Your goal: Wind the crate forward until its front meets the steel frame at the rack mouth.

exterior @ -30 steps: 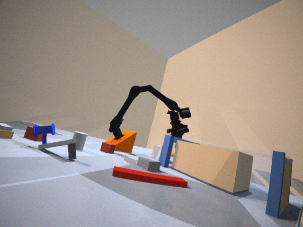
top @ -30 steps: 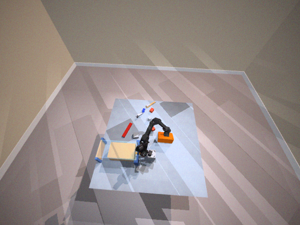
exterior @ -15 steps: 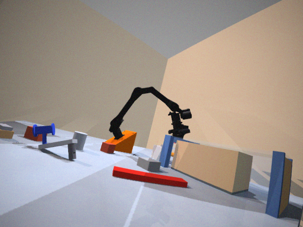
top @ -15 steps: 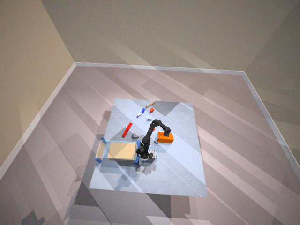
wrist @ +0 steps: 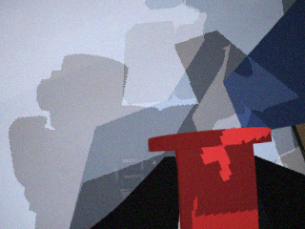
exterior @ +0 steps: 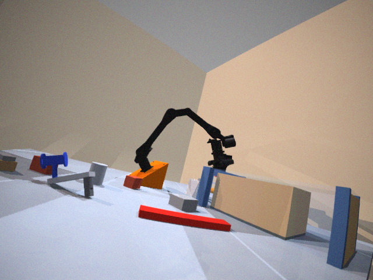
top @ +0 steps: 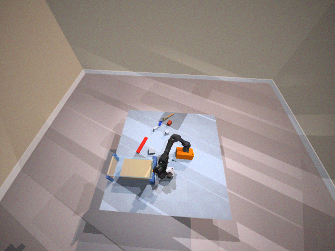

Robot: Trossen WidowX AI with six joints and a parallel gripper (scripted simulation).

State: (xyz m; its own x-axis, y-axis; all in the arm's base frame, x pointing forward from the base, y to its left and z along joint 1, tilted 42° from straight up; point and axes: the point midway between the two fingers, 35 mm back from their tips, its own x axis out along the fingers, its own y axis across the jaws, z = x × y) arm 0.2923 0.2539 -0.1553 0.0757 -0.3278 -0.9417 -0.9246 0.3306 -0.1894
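Right now the red-knobbed winch handle is 4 cm behind my gripper tip, 4 cm to the right of it and 3 cm below it. From my gripper tip the other things lie so: red knob: 1 cm behind, 2 cm to the right; blue frame: 7 cm ahead, 9 cm to the right, 3 cm below; winch: 11 cm behind, 8 cm to the right, 10 cm below.
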